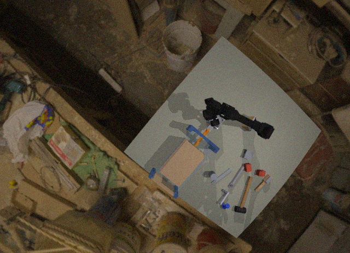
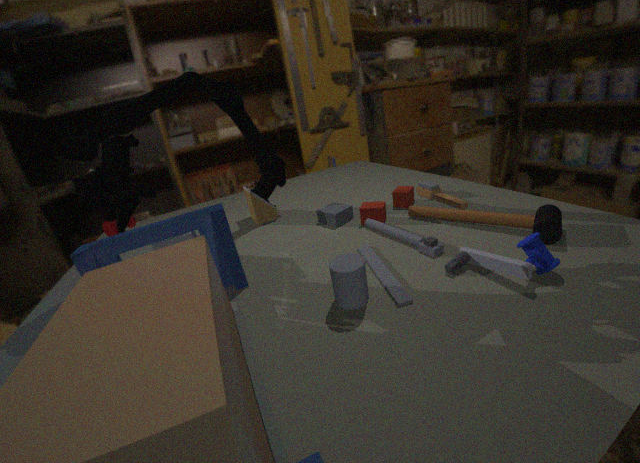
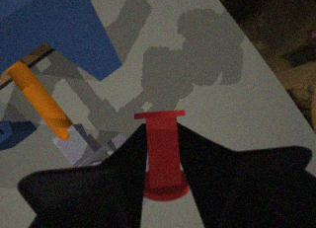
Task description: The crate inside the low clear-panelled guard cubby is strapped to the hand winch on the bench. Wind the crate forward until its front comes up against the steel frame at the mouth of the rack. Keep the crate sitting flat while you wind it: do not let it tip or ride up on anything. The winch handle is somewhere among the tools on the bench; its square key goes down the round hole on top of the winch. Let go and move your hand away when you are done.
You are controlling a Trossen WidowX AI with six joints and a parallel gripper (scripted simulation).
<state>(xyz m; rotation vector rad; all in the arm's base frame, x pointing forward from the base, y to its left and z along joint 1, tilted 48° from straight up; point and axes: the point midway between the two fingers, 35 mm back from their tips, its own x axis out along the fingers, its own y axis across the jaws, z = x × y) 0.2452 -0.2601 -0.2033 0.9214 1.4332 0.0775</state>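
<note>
My gripper tip is 4 cm to the right of the red-knobbed handle, 3 cm above it and 2 cm past it. From my gripper tip the other things lie so: grey winch 10 cm below, 9 cm to the left, 5 cm behind; then blue steel frame 12 cm to the left, 12 cm ahead, 3 cm below; then red knob 1 cm to the left, 1 cm behind.
</note>
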